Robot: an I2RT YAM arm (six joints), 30 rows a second.
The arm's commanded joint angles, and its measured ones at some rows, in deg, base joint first. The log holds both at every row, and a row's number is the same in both.
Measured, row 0:
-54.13 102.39 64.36 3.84 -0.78 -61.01
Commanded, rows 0 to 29:
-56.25 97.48 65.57 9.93 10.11 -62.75
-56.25 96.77 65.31 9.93 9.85 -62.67
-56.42 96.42 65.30 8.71 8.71 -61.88
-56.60 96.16 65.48 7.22 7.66 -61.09
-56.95 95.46 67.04 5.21 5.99 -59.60
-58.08 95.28 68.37 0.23 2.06 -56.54
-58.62 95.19 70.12 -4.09 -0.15 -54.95
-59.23 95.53 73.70 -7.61 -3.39 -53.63
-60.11 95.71 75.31 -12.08 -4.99 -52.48
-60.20 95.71 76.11 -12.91 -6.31 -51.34
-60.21 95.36 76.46 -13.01 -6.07 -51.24
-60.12 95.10 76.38 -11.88 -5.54 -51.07
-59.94 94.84 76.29 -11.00 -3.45 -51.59
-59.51 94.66 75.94 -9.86 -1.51 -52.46
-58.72 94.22 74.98 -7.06 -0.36 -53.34
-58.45 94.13 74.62 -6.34 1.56 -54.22
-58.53 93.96 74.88 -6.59 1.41 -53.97
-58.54 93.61 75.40 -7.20 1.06 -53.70
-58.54 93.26 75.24 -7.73 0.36 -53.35
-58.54 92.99 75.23 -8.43 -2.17 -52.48
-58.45 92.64 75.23 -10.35 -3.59 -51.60
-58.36 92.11 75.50 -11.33 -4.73 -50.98
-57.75 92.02 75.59 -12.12 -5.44 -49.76
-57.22 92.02 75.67 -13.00 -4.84 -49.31
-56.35 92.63 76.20 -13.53 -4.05 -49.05
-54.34 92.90 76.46 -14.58 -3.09 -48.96
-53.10 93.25 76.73 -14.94 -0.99 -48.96
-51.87 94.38 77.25 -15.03 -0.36 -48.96
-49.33 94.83 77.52 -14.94 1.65 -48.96
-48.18 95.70 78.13 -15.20 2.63 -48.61
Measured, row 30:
-52.53 95.18 74.54 -15.29 -0.38 -50.41
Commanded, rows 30 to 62:
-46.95 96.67 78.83 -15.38 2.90 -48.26
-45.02 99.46 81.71 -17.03 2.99 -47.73
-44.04 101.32 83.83 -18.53 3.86 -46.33
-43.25 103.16 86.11 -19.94 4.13 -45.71
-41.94 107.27 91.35 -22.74 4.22 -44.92
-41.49 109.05 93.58 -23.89 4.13 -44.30
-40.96 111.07 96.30 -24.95 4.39 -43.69
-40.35 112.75 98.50 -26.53 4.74 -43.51
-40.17 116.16 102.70 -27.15 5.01 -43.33
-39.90 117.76 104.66 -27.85 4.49 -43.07
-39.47 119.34 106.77 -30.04 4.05 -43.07
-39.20 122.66 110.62 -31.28 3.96 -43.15
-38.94 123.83 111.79 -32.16 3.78 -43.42
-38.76 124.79 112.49 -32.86 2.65 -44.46
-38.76 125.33 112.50 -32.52 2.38 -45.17
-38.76 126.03 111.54 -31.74 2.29 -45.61
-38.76 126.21 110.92 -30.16 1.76 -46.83
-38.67 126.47 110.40 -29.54 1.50 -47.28
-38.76 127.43 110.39 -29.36 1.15 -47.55
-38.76 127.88 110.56 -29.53 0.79 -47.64
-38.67 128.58 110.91 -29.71 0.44 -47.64
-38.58 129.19 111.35 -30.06 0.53 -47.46
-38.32 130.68 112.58 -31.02 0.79 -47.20
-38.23 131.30 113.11 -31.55 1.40 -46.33
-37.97 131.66 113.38 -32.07 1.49 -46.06
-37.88 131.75 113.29 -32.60 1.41 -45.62
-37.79 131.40 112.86 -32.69 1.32 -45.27
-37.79 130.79 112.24 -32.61 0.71 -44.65
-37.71 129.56 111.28 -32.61 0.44 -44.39
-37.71 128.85 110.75 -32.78 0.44 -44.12
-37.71 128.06 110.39 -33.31 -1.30 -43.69
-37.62 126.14 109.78 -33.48 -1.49 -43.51
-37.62 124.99 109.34 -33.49 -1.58 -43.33
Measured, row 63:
-38.11 131.28 110.13 -32.14 0.38 -45.23
